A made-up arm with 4 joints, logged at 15 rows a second.
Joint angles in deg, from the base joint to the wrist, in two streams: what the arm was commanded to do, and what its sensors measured. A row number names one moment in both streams.
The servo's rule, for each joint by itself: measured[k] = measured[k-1] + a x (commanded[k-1-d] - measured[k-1]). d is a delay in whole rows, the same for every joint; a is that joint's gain. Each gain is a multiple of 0.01, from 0.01 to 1. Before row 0 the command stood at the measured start. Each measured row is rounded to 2 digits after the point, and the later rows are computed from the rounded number. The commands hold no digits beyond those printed.
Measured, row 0:
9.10, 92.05, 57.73, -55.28
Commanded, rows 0 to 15:
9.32, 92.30, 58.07, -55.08
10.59, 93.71, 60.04, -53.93
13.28, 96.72, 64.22, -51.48
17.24, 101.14, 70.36, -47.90
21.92, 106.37, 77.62, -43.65
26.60, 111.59, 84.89, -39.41
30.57, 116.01, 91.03, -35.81
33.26, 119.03, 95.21, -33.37
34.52, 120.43, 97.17, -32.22
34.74, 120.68, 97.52, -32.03
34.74, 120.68, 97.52, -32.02
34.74, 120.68, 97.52, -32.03
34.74, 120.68, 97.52, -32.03
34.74, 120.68, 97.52, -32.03
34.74, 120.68, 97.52, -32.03
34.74, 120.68, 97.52, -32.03
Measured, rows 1 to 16:
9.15, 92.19, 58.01, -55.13
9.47, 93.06, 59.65, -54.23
10.31, 95.15, 63.35, -52.17
11.83, 98.56, 69.03, -48.97
14.05, 103.01, 75.99, -44.98
16.81, 107.90, 83.20, -40.80
19.84, 112.52, 89.54, -37.06
22.79, 116.23, 94.13, -34.29
25.37, 118.62, 96.59, -32.74
27.43, 119.79, 97.34, -32.21
29.04, 120.30, 97.49, -32.07
30.29, 120.52, 97.51, -32.04
31.27, 120.61, 97.52, -32.03
32.03, 120.65, 97.52, -32.03
32.63, 120.67, 97.52, -32.03
33.09, 120.68, 97.52, -32.03
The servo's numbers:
d 0
a 0.22 0.57 0.81 0.75

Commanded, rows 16 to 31:
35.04, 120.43, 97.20, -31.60
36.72, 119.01, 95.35, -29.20
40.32, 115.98, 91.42, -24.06
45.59, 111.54, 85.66, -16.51
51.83, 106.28, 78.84, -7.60
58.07, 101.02, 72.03, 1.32
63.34, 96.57, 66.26, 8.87
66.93, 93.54, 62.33, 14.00
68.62, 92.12, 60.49, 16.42
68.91, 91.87, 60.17, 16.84
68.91, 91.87, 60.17, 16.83
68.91, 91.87, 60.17, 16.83
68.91, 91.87, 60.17, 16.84
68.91, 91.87, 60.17, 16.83
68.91, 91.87, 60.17, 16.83
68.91, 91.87, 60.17, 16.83
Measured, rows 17 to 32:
33.52, 120.54, 97.26, -31.71
34.22, 119.67, 95.71, -29.83
35.56, 117.57, 92.24, -25.50
37.77, 114.13, 86.91, -18.76
40.86, 109.66, 80.37, -10.39
44.65, 104.74, 73.61, -1.61
48.76, 100.08, 67.66, 6.25
52.76, 96.35, 63.34, 12.06
56.25, 93.94, 61.03, 15.33
59.04, 92.76, 60.33, 16.46
61.21, 92.25, 60.20, 16.74
62.90, 92.03, 60.18, 16.81
64.22, 91.94, 60.17, 16.83
65.25, 91.90, 60.17, 16.83
66.06, 91.88, 60.17, 16.83
66.69, 91.87, 60.17, 16.83

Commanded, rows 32 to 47:
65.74, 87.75, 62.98, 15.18
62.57, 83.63, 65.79, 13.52
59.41, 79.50, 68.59, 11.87
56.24, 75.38, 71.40, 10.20
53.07, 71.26, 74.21, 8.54
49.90, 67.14, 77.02, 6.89
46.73, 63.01, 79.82, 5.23
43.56, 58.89, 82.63, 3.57
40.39, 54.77, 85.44, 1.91
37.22, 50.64, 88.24, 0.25
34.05, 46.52, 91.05, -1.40
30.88, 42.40, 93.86, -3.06
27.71, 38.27, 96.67, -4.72
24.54, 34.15, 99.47, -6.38
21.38, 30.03, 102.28, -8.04
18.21, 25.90, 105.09, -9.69
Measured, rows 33 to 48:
66.48, 89.52, 62.45, 15.59
65.62, 86.16, 65.16, 14.04
64.25, 82.36, 67.94, 12.41
62.49, 78.38, 70.74, 10.75
60.42, 74.32, 73.55, 9.09
58.11, 70.23, 76.36, 7.44
55.61, 66.11, 79.16, 5.78
52.96, 61.99, 81.97, 4.12
50.19, 57.87, 84.78, 2.46
47.34, 53.75, 87.58, 0.80
44.42, 49.63, 90.39, -0.85
41.44, 45.51, 93.20, -2.51
38.42, 41.38, 96.01, -4.17
35.37, 37.26, 98.81, -5.83
32.29, 33.14, 101.62, -7.49
29.19, 29.01, 104.43, -9.14

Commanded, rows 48 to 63:
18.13, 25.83, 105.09, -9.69
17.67, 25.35, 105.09, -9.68
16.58, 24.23, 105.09, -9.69
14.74, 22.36, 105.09, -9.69
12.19, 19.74, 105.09, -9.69
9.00, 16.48, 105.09, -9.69
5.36, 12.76, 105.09, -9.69
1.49, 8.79, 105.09, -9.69
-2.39, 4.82, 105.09, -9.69
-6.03, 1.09, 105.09, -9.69
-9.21, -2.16, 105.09, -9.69
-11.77, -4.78, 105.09, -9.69
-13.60, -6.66, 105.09, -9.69
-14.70, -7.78, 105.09, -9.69
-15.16, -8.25, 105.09, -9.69
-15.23, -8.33, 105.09, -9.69
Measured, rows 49 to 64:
26.76, 27.20, 104.96, -9.55
24.76, 26.15, 105.07, -9.65
22.96, 25.06, 105.09, -9.68
21.15, 23.52, 105.09, -9.69
19.18, 21.37, 105.09, -9.69
16.94, 18.58, 105.09, -9.69
14.39, 15.26, 105.09, -9.69
11.55, 11.57, 105.09, -9.69
8.48, 7.72, 105.09, -9.69
5.29, 3.94, 105.09, -9.69
2.10, 0.46, 105.09, -9.69
-0.95, -2.53, 105.09, -9.69
-3.73, -4.88, 105.09, -9.69
-6.14, -6.53, 105.09, -9.69
-8.12, -7.51, 105.09, -9.69
-9.68, -7.98, 105.09, -9.69

